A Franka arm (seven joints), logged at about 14 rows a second.
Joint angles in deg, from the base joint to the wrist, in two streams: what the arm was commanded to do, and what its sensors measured. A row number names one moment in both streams.
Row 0, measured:
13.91, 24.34, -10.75, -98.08, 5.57, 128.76, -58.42
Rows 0 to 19, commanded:
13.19, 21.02, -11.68, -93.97, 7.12, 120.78, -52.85
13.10, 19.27, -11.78, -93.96, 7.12, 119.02, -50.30
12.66, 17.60, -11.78, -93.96, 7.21, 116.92, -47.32
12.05, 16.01, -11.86, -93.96, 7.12, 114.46, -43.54
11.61, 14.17, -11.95, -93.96, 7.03, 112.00, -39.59
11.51, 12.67, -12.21, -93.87, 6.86, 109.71, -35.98
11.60, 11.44, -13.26, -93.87, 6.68, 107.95, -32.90
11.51, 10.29, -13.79, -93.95, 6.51, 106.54, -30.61
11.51, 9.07, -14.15, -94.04, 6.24, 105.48, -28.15
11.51, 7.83, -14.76, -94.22, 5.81, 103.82, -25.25
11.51, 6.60, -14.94, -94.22, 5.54, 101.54, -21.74
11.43, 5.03, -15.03, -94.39, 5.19, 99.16, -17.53
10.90, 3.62, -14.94, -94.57, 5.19, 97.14, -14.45
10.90, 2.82, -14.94, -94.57, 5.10, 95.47, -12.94
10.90, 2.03, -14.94, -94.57, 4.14, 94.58, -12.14
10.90, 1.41, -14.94, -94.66, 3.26, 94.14, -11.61
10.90, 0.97, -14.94, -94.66, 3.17, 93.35, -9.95
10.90, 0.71, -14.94, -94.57, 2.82, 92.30, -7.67
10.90, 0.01, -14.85, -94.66, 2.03, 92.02, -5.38
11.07, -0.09, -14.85, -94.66, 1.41, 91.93, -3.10
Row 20, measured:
11.17, 1.57, -15.33, -93.53, 2.92, 92.93, -7.32
